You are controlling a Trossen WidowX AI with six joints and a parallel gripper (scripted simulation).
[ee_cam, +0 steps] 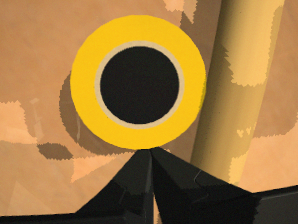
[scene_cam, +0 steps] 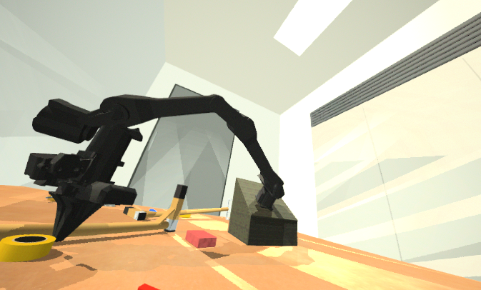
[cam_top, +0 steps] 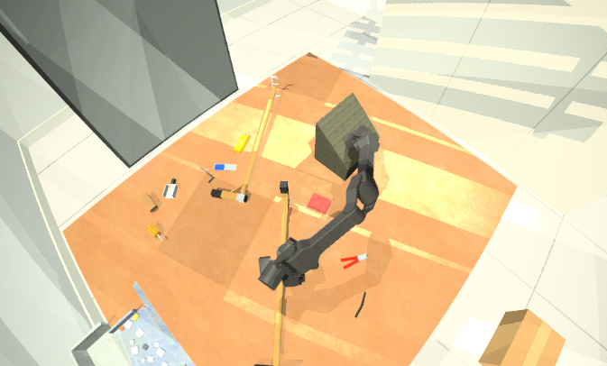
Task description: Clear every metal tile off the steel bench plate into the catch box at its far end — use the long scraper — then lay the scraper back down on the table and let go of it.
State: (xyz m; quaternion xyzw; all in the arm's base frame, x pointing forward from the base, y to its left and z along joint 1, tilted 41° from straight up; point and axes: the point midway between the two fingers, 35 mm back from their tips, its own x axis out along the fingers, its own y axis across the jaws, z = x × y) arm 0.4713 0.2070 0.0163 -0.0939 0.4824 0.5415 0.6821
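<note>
Now: gripper tip 3 cm to the right of the yellow tape roll and 2 cm short of it. The rest, counted from my gripper tip: red clip (19 cm behind, 14 cm to the left, 1 cm below); then red block (25 cm behind, 11 cm to the right); then long scraper (5 cm above, 4 cm ahead).
</note>
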